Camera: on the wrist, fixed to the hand. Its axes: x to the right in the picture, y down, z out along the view.
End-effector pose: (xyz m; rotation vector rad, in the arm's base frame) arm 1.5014 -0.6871 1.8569 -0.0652 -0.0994 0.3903
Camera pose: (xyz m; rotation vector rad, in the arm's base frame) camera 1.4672 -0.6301 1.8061 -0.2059 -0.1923 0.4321
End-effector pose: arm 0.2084 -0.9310 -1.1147 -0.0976 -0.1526 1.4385
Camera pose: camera 0.1457 -0.9346 -1.1700 -0.1805 -0.3156 1.4771
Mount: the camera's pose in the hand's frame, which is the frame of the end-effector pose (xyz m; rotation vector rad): -0.0139 0.0697 -0.0442 -0.1527 -0.0652 0.0476
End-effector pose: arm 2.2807 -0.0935 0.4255 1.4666 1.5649 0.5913
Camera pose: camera 2.2796 -0.0839 0.5086 1.3972 1.4065 0.6692
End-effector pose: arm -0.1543 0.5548 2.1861 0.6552 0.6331 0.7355
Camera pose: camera -0.2213 0.5974 2.2126 0.5527 0.4976 0.7954
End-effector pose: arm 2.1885 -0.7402 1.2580 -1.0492 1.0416 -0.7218
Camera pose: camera 2.1425 -0.7182 1.1916 -1.1676 1.0745 -0.5727
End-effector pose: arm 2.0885 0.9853 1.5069 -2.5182 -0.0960 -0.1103
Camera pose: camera 2.0787 0.9024 1.5012 -2.6751 -0.0557 -0.0167
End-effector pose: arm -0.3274 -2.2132 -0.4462 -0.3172 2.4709 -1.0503
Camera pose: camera -0.3389 -2.1325 -0.4653 -0.3324 2.4922 -0.8210
